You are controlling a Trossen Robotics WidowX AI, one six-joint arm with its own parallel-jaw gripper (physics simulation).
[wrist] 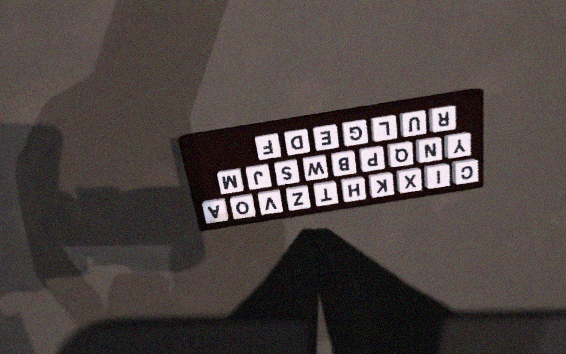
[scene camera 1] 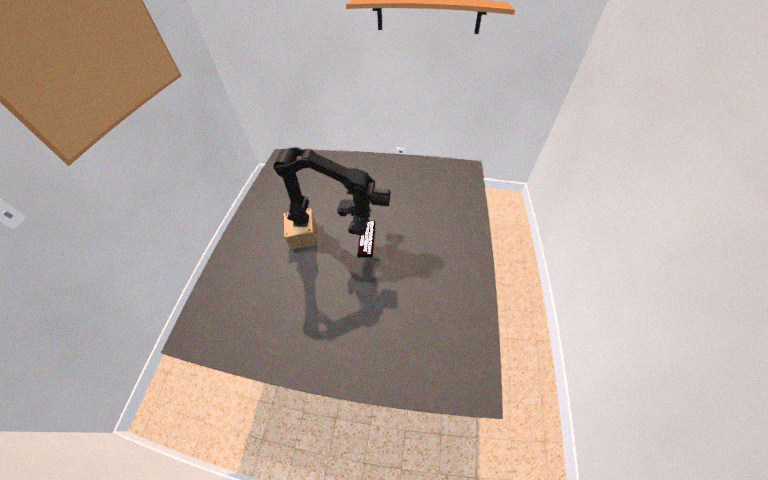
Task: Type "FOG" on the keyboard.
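A dark keyboard with white letter keys lies flat on the dark grey surface. In the wrist view its letters appear upside down. The F key is at the left end of the upper row, the G key is in the middle of that row, and the O key is second from the left in the lowest row. My gripper is shut and empty, with its tips pointing down above the surface. In the wrist view the tips show just below the lowest row, under the T and H keys.
The arm stands on a wooden block, left of the keyboard in the scene view. The arm's shadows fall across the dark grey surface. A brown board and an orange shelf are on the walls.
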